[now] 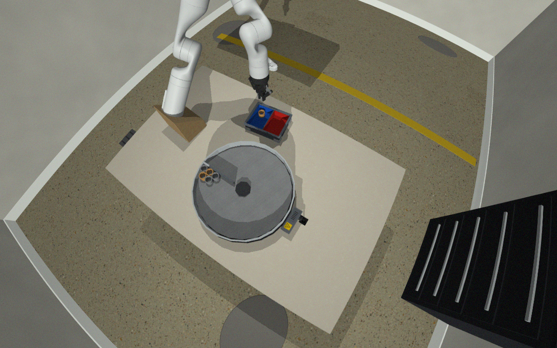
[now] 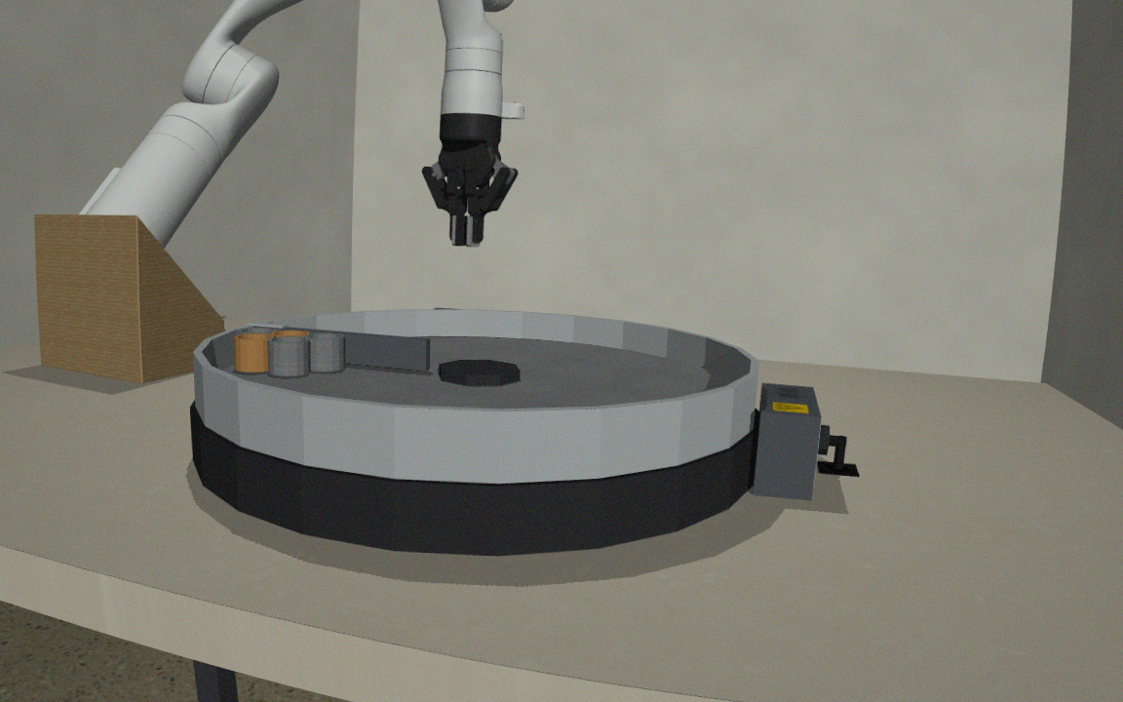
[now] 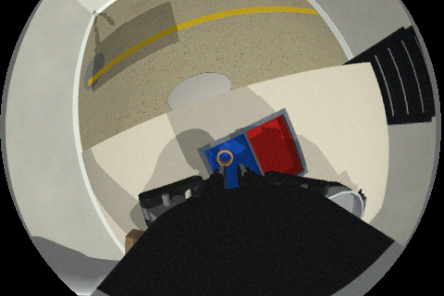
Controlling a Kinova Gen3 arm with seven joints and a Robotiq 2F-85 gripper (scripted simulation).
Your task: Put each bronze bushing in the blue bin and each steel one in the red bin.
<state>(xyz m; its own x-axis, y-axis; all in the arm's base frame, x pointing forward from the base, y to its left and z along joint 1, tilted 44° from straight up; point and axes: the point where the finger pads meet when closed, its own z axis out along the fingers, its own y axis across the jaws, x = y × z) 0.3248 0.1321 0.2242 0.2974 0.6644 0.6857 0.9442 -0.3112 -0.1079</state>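
The grey turntable is 380 mm to the right of my hand, 130 mm ahead of it and 100 mm below it.
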